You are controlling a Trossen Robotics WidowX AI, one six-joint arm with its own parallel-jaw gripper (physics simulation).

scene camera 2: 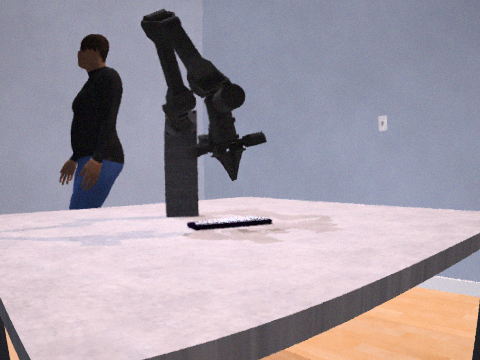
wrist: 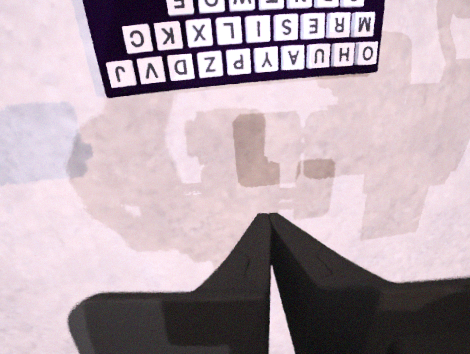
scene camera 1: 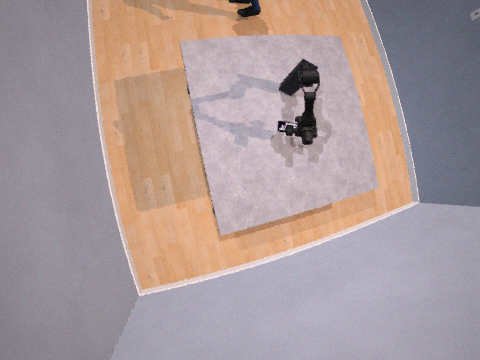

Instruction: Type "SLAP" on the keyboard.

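Seen in the pictures: gripper, between the fingertips: point(scene camera 2: 234, 180) point(wrist: 267, 222) point(scene camera 1: 297, 135); arm's base, origin of its link: point(scene camera 2: 179, 122) point(scene camera 1: 305, 70).
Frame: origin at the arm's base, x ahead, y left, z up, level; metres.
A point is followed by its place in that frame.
The dark keyboard with white keys point(scene camera 1: 282, 126) @[x 0.225, y -0.159, z -0.281 m] point(scene camera 2: 230, 223) @[x 0.286, y -0.119, z -0.284 m] point(wrist: 115, 91) @[x 0.241, y -0.191, z -0.283 m] lies flat on the table. In the wrist view it is at the top, cut off by the frame, with its letters upside down. The S key point(wrist: 286, 27) @[x 0.274, y -0.068, z -0.278 m] and L key point(wrist: 229, 31) @[x 0.255, y -0.103, z -0.278 m] are in one row. The A key point(wrist: 292, 57) @[x 0.294, y -0.074, z -0.278 m] and P key point(wrist: 238, 61) @[x 0.274, y -0.108, z -0.278 m] are in the row nearest the fingers. My gripper point(scene camera 2: 234, 179) @[x 0.323, y -0.149, z -0.174 m] point(wrist: 267, 222) @[x 0.323, y -0.149, z -0.174 m] is shut and empty, fingertips together pointing down. It hangs above table height, apart from the keys. In scene camera 1 the arm hides the fingertips and part of the keyboard.
The grey table point(scene camera 1: 250, 185) @[x 0.471, y -0.532, z -0.295 m] point(scene camera 2: 125, 290) @[x 0.507, y -0.637, z -0.296 m] carries the arm's upright base point(scene camera 2: 181, 170) @[x 0.020, y -0.015, z -0.151 m], which stands behind the keyboard in scene camera 2. Shadows of the arm fall across the table. A person point(scene camera 2: 97, 115) stands beyond the table.
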